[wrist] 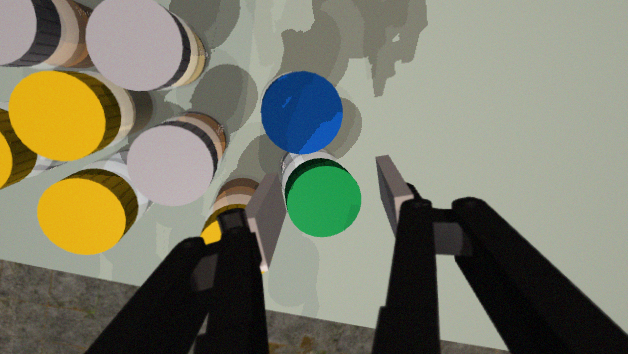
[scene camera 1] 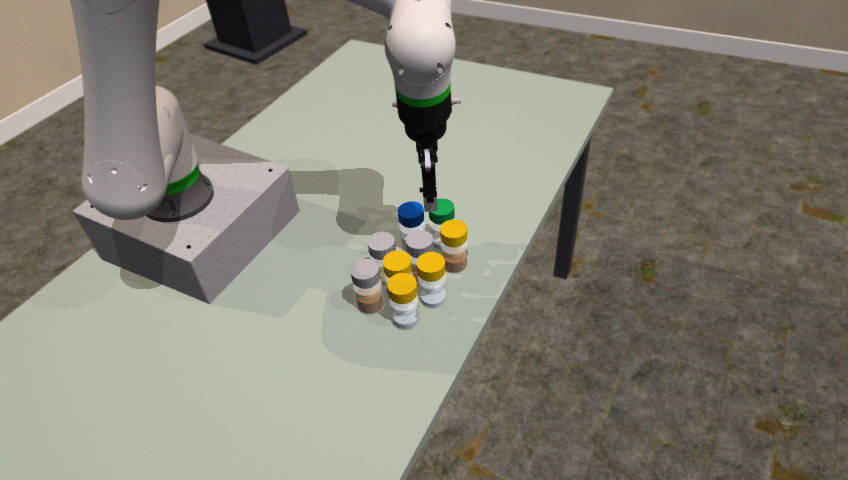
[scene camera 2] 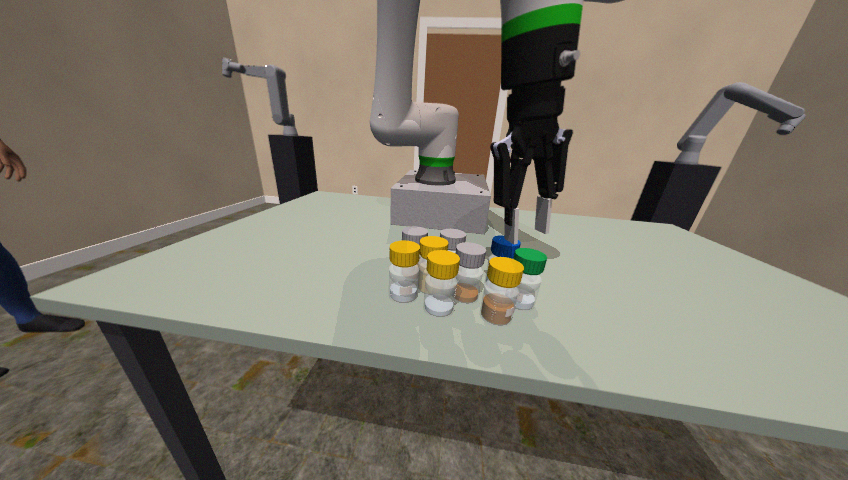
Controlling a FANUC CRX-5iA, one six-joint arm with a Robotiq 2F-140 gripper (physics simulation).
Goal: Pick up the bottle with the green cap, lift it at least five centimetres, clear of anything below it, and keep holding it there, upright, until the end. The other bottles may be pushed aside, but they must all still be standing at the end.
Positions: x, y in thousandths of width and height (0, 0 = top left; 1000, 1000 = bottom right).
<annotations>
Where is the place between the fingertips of the gripper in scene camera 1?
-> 508, 411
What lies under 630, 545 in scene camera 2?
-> A green-capped bottle.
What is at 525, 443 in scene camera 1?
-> A green-capped bottle.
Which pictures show the yellow-capped bottle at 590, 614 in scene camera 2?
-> The wrist view, scene camera 1 and scene camera 2: all of them.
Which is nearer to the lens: the green-capped bottle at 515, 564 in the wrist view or the yellow-capped bottle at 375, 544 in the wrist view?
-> The green-capped bottle.
</annotations>
